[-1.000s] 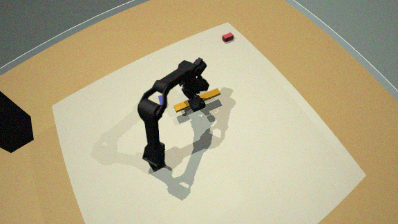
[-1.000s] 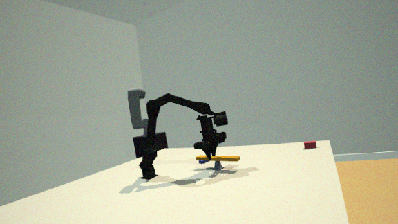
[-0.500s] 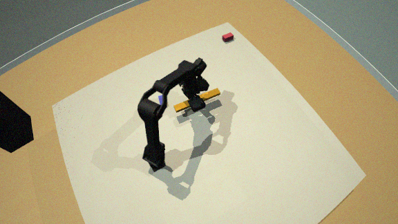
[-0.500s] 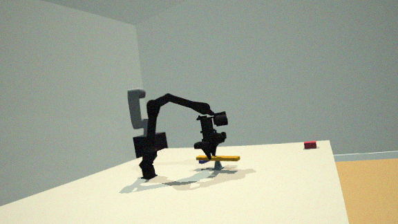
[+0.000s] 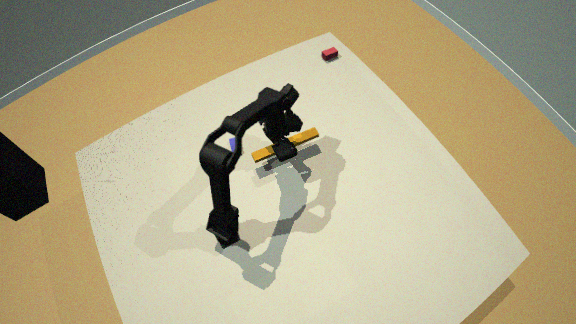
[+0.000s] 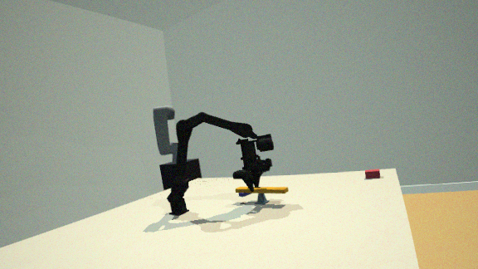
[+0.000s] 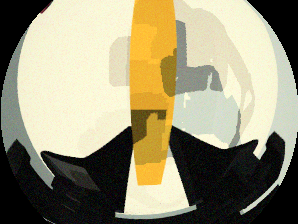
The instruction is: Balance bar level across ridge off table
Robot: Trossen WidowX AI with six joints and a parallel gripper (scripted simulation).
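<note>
The orange bar lies 3 cm ahead of my gripper tip. Also, from my gripper tip: blue block: 12 cm behind, 11 cm to the left, 4 cm below; red block: 45 cm ahead, 33 cm to the left, 4 cm below.
</note>
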